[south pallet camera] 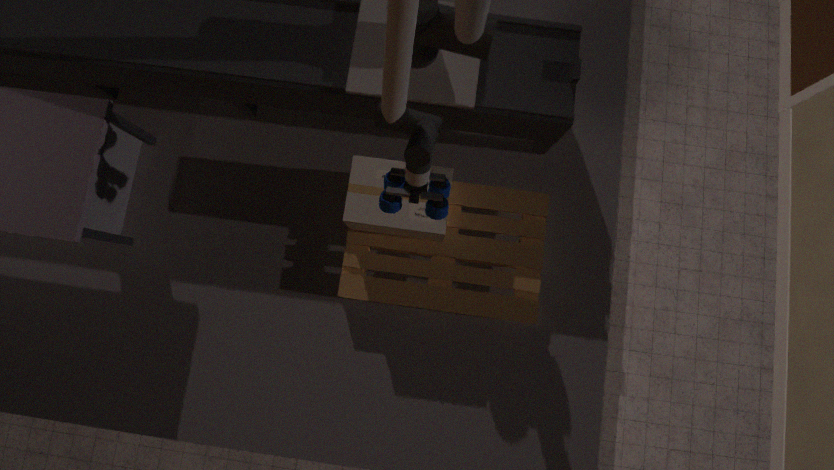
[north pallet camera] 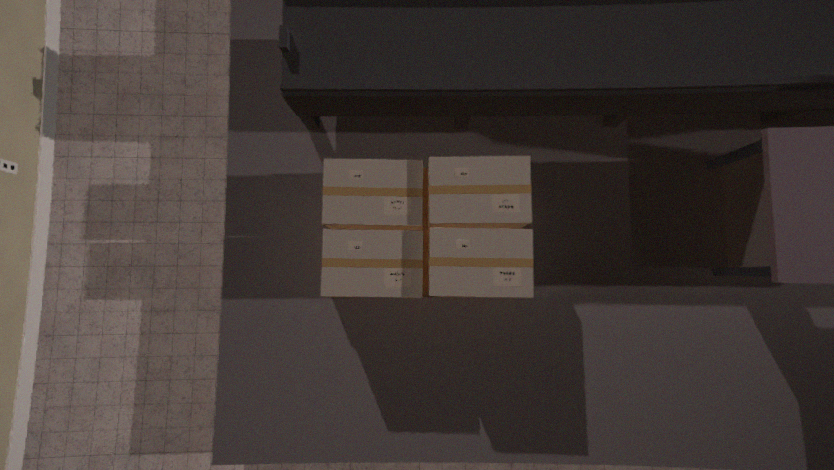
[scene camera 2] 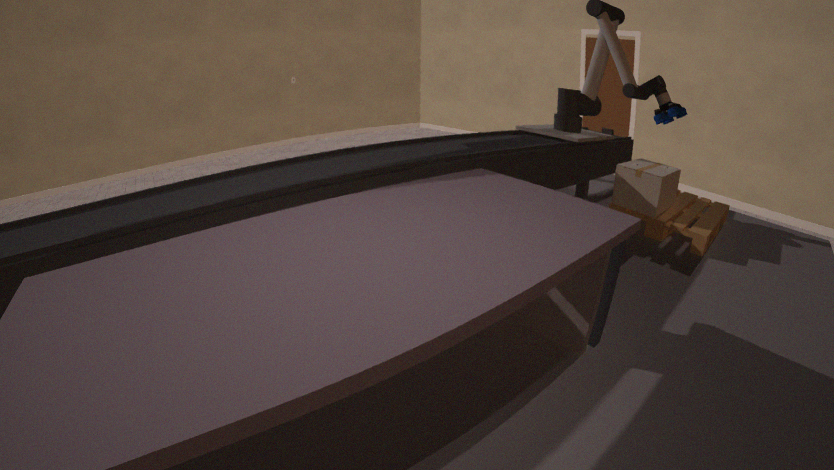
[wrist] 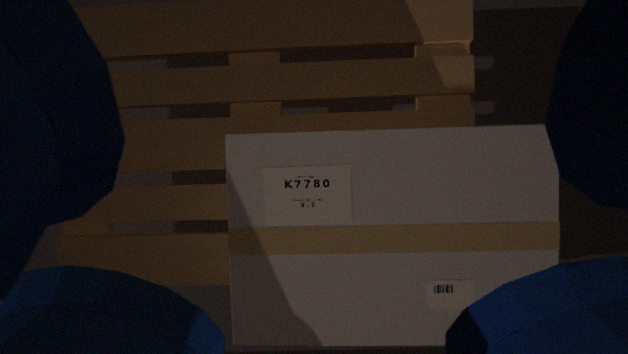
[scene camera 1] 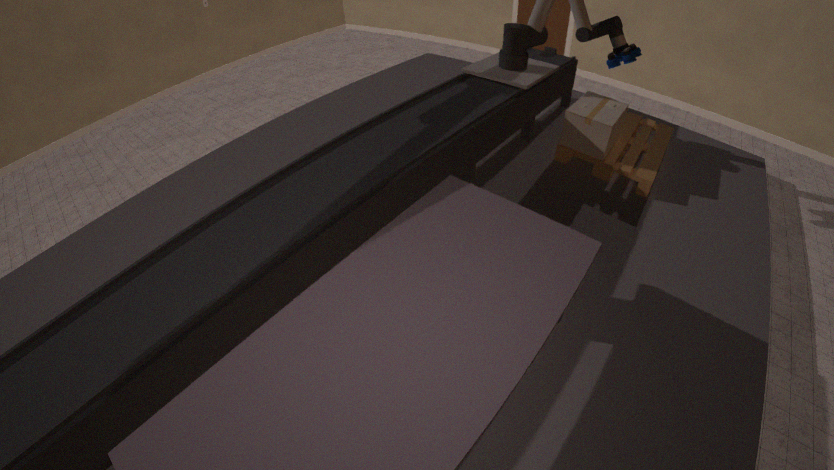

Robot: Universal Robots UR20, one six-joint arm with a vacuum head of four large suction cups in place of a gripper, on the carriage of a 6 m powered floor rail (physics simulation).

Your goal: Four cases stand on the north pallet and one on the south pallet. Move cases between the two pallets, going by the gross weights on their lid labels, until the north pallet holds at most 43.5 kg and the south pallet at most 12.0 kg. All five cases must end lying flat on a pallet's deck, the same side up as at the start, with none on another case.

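Where they show: end effector, tool point: (scene camera 2: pixel 672 119) (wrist: pixel 331 242); arm's base, origin of the base link: (south pallet camera: pixel 417 47) (scene camera 2: pixel 567 130) (scene camera 1: pixel 512 66).
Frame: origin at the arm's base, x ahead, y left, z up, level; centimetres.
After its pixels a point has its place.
My vacuum head (scene camera 1: pixel 624 57) (scene camera 2: pixel 670 114) (south pallet camera: pixel 414 195) @(y 11.2, x 89.5, z 25.9 cm) is open, with four blue cups and no case on it. It hangs above the white case (scene camera 1: pixel 592 119) @(y -27.3, x 82.6, z -13.0 cm) (scene camera 2: pixel 639 186) @(y -27.7, x 81.9, z -24.0 cm) (south pallet camera: pixel 364 210) @(y -16.6, x 91.2, z -12.9 cm) (wrist: pixel 425 180) @(y -5.4, x 89.6, z -12.8 cm) on the south pallet (scene camera 2: pixel 709 218) @(y 20.1, x 132.2, z -42.6 cm) (south pallet camera: pixel 496 303) @(y 65.8, x 131.1, z -42.7 cm) (wrist: pixel 175 145) @(y 53.4, x 99.8, z -42.6 cm). That case lies flat at the pallet's rail-side corner nearer the table. Its lid label reads K7780 in the wrist view; the weight is blurred, perhaps 9.5. On the north pallet (north pallet camera: pixel 426 262) @(y -520.9, x 119.1, z -42.5 cm) four white cases (north pallet camera: pixel 344 210) @(y -567.3, x 90.8, z -17.3 cm) (north pallet camera: pixel 455 207) @(y -505.5, x 89.8, z -12.9 cm) (north pallet camera: pixel 350 283) @(y -563.5, x 131.5, z -18.5 cm) (north pallet camera: pixel 455 283) @(y -505.8, x 131.4, z -13.1 cm) lie flat, two by two, with narrow gaps. Their weights are too small to read.
The floor rail (scene camera 1: pixel 291 192) (scene camera 2: pixel 233 198) (north pallet camera: pixel 525 46) runs along both pallets; its carriage (scene camera 1: pixel 487 68) @(y -20.1, x -13.4, z 0.0 cm) (south pallet camera: pixel 373 75) @(y -21.3, x 19.3, z 0.1 cm) stands beside the south pallet. A pale table (scene camera 1: pixel 379 321) @(y -249.9, x 81.0, z -4.0 cm) (scene camera 2: pixel 291 262) @(y -270.3, x 88.4, z -4.0 cm) (north pallet camera: pixel 805 204) @(y -329.6, x 90.2, z -4.0 cm) (south pallet camera: pixel 46 169) @(y -190.2, x 93.6, z -4.0 cm) stands between the pallets. A brown door (scene camera 2: pixel 621 116) is in the far wall.
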